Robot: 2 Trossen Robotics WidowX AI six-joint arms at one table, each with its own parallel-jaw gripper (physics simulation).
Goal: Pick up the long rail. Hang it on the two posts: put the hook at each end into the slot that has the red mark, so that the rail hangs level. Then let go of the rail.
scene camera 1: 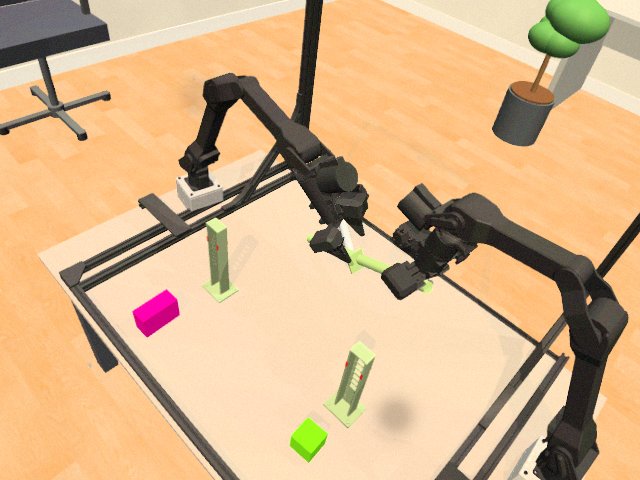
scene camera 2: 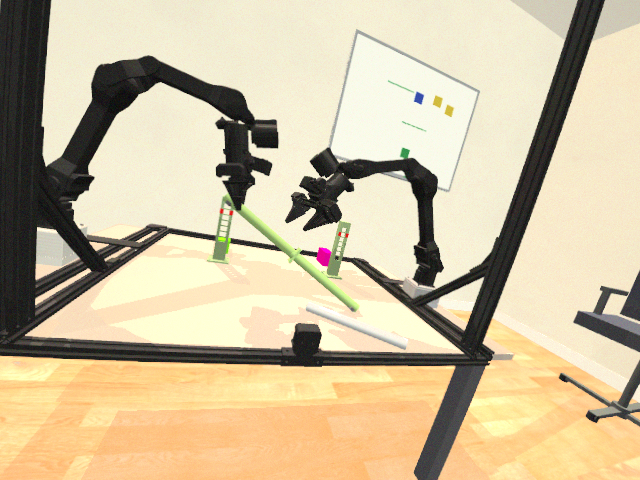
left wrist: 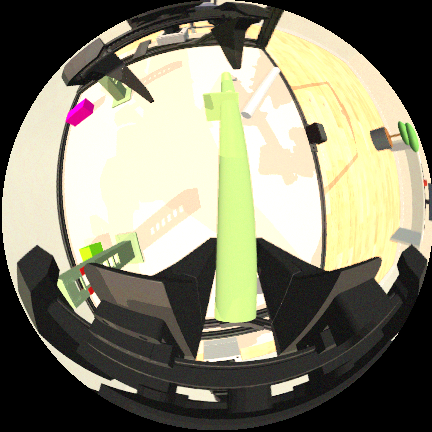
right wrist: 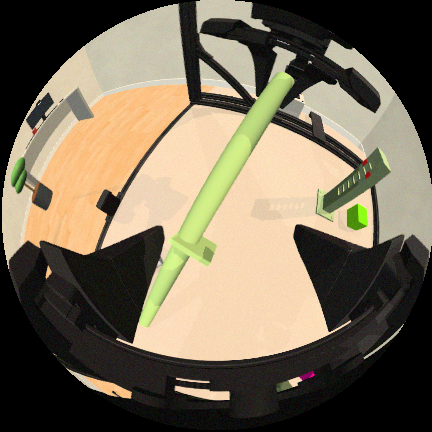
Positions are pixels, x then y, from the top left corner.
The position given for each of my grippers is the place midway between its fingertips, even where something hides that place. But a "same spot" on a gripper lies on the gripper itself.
my left gripper: scene camera 1 412, 282; scene camera 2 239, 210; left wrist 235, 243; right wrist 269, 101
my right gripper: scene camera 1; scene camera 2 294, 226; left wrist; right wrist 231, 231
light-green rail: scene camera 1 358, 260; scene camera 2 294, 255; left wrist; right wrist
same spot on light-green rail: (right wrist: 188, 241) = (left wrist: 224, 100)
same spot on my right gripper: (scene camera 1: 340, 252) = (left wrist: 122, 82)
